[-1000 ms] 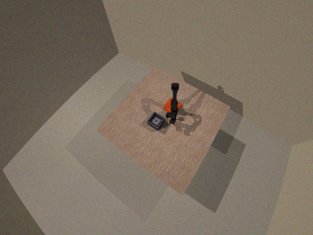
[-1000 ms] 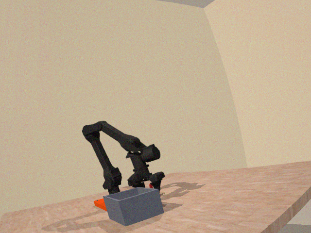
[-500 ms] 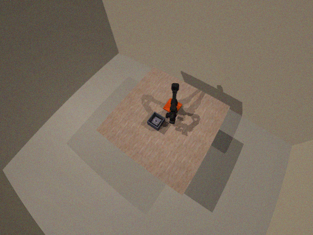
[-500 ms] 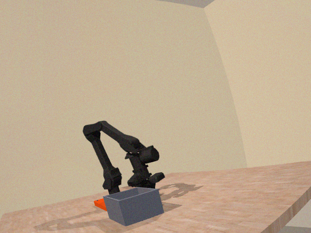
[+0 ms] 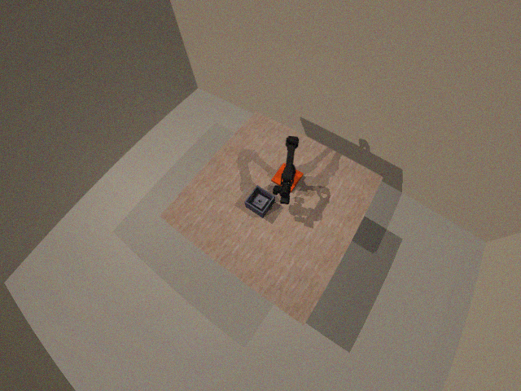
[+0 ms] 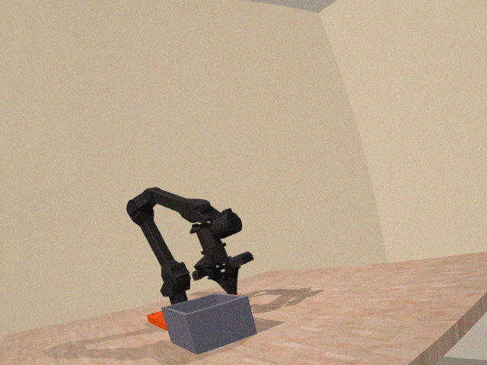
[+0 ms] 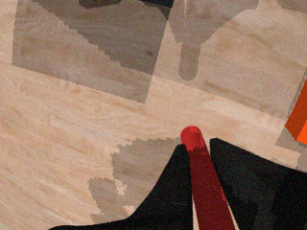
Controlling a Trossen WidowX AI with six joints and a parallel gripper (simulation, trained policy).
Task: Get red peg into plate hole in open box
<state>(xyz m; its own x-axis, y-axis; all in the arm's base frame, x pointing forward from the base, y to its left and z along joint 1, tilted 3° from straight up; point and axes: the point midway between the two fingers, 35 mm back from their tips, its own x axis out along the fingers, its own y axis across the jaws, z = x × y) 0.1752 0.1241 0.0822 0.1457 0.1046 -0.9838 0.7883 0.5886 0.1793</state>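
My gripper tip is now 140 mm short of the bottom plate, 120 mm to the left of it and 30 mm above it. Round my gripper tip: red peg 10 mm to the left, 10 mm behind, 10 mm above; grey box 140 mm ahead, 120 mm to the right, 50 mm below.
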